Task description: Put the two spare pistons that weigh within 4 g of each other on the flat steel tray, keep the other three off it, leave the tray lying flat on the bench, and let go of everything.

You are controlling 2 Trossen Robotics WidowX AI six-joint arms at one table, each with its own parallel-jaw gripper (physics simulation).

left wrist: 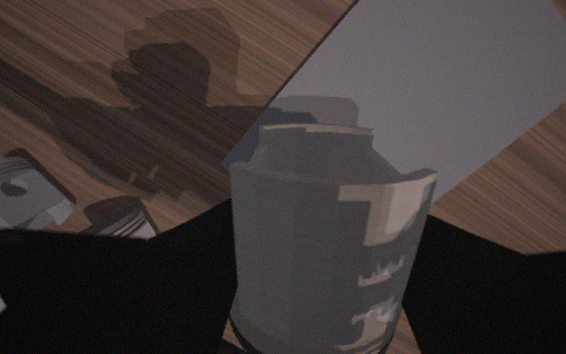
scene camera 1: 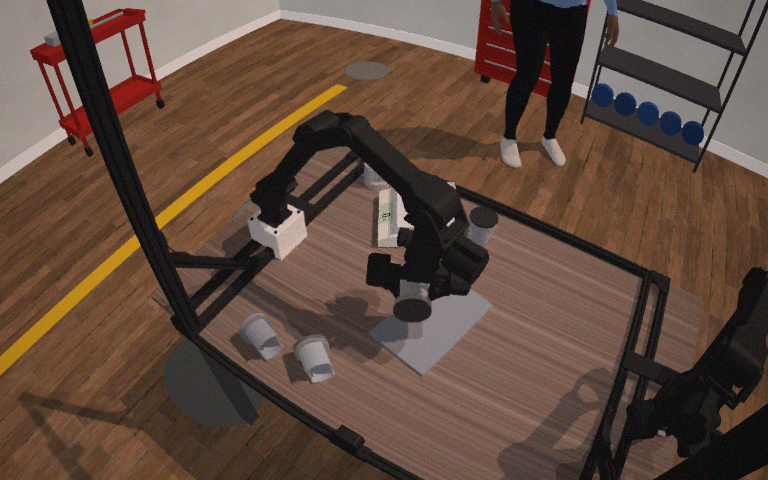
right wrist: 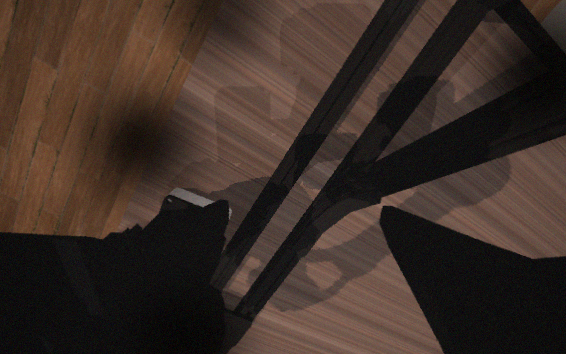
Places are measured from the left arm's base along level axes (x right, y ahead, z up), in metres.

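Where they show: left gripper, fingertip midpoint: (left wrist: 313, 201); right gripper, fingertip midpoint: (scene camera 1: 649, 436) (right wrist: 304, 210); left arm's base, origin of the base link: (scene camera 1: 275, 215).
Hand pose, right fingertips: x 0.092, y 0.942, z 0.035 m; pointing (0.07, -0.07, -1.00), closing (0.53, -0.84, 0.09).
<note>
Each offset is from my right fingertips to the top centre of the thing. "spot": to the spot under its first point.
My left gripper (scene camera 1: 416, 284) (left wrist: 313, 201) is shut on a grey piston @[dx -0.046, dy -0.536, dz +0.037 m] (scene camera 1: 412, 310) (left wrist: 310, 250), its dark round end toward the scene camera. It holds the piston above the left part of the flat steel tray @[dx -0.096, dy -0.507, dz -0.110 m] (scene camera 1: 447, 336) (left wrist: 450, 75). Two pistons @[dx +0.162, dy -0.762, dz -0.044 m] (scene camera 1: 260, 336) @[dx +0.137, dy -0.640, dz -0.044 m] (scene camera 1: 314, 357) lie tilted on the bench at the lower left; parts of them show in the left wrist view. A dark-topped piston @[dx -0.383, dy -0.534, dz -0.048 m] (scene camera 1: 482, 227) stands behind the tray. Another piston @[dx -0.413, dy -0.865, dz -0.048 m] (scene camera 1: 374, 178) stands farther back, partly hidden by the left arm. My right gripper (scene camera 1: 659, 431) (right wrist: 304, 210) is open and empty at the right.
A white scale @[spot: dx -0.235, dy -0.713, dz -0.082 m] (scene camera 1: 388, 232) stands behind the left gripper, partly hidden by the arm; its display is unreadable. Black frame rails (scene camera 1: 543, 232) (right wrist: 320, 125) run around the bench. The white left arm base (scene camera 1: 286, 232) stands at the left.
</note>
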